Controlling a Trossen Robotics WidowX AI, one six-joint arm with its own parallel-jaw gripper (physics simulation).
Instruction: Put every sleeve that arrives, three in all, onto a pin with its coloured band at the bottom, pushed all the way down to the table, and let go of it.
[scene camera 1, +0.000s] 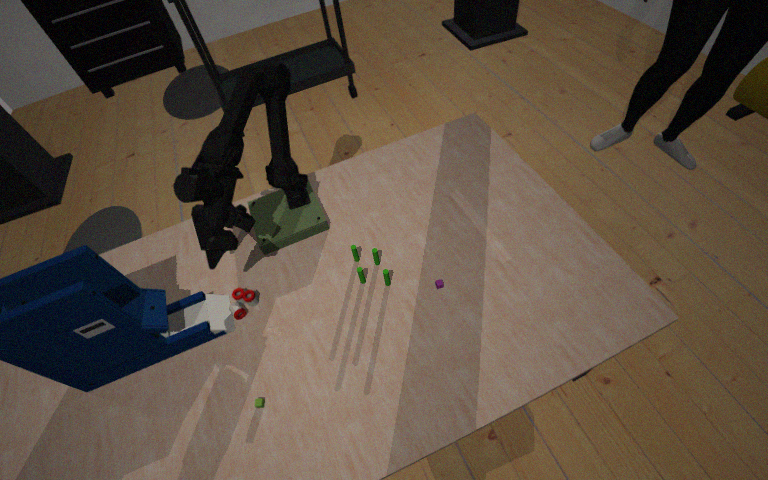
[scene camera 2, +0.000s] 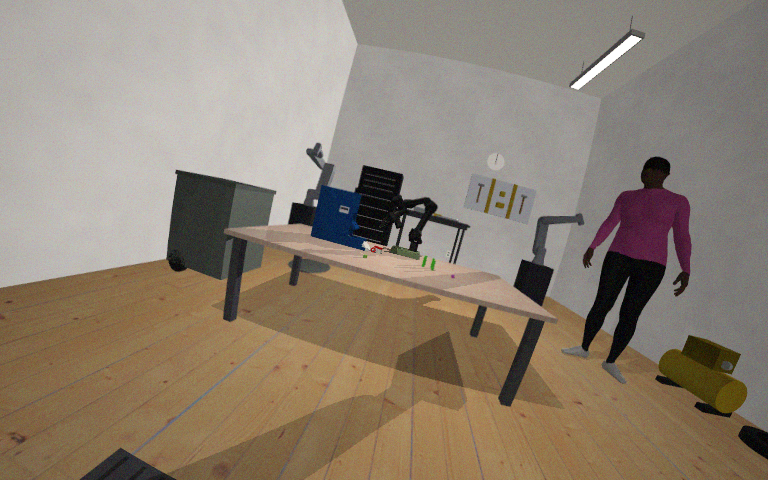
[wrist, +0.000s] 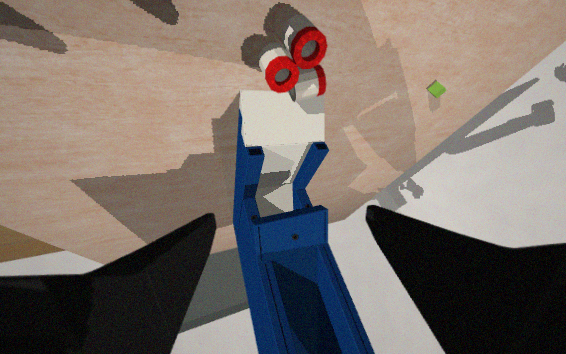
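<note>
Two white-grey sleeves (wrist: 282, 74) (wrist: 310, 47) stand close together beyond the chute's lip, red bands at the top. A third sleeve (wrist: 315, 82) (scene camera 1: 240, 313) lies tilted beside them against the lip, its red band to the right in the wrist view. Several bare green pins stand upright on the table: the back left pin (scene camera 1: 355, 253), the back right pin (scene camera 1: 376, 256), the front left pin (scene camera 1: 361, 275) and the front right pin (scene camera 1: 386, 277). My gripper (scene camera 1: 215, 257) (wrist: 291, 216) is open and empty, high above the table, behind the sleeves and the chute.
A blue dispenser (scene camera 1: 45, 322) (scene camera 2: 335, 215) with a white-ended chute (wrist: 282, 120) stands at the left. A lime cube (scene camera 1: 259, 402) (wrist: 436, 89) lies at the front, and a purple cube (scene camera 1: 439, 283) lies right of the pins. The arm stands on a green base plate (scene camera 1: 305, 219).
</note>
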